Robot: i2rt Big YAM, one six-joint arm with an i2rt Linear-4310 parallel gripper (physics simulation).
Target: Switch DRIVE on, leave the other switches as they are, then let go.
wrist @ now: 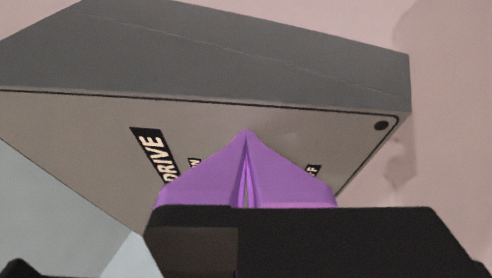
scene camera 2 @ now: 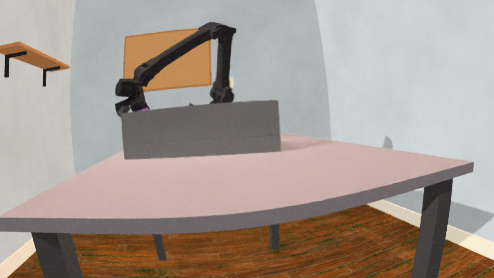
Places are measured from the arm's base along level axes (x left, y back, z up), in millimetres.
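Pixels of known places: gripper, fingertip midpoint: (wrist: 246,139).
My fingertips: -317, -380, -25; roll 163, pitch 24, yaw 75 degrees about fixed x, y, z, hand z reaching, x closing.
Note:
Behind a point stands the place of what it marks, as x, y, z.
A grey switch box (scene camera 2: 202,130) {-129, -625, -39} (wrist: 300,137) {-310, -351, -38} stands on the table; in the scene view its plain back faces the camera. In the wrist view the black DRIVE label (wrist: 154,152) {-307, -448, -5} is partly covered by the purple fingers, as are a small ON label (wrist: 194,163) {-289, -426, -14} at their left and a small OFF label (wrist: 312,170) {-270, -346, -44} at their right. The DRIVE lever is hidden behind the fingers, so its position does not show. My gripper (wrist: 246,139) {-317, -380, -25} is shut and empty, its tips together in front of the panel. In the scene view the gripper is partly hidden behind the box's top left.
The pink table (scene camera 2: 200,190) {-210, -1054, -115} carries the box. The arm (scene camera 2: 225,60) {67, -163, 261} rises behind the box and reaches over to its left end. A dark round screw (wrist: 381,125) {-316, -310, -51} sits in the panel corner. An orange board (scene camera 2: 175,65) and a shelf (scene camera 2: 35,56) are on the walls.

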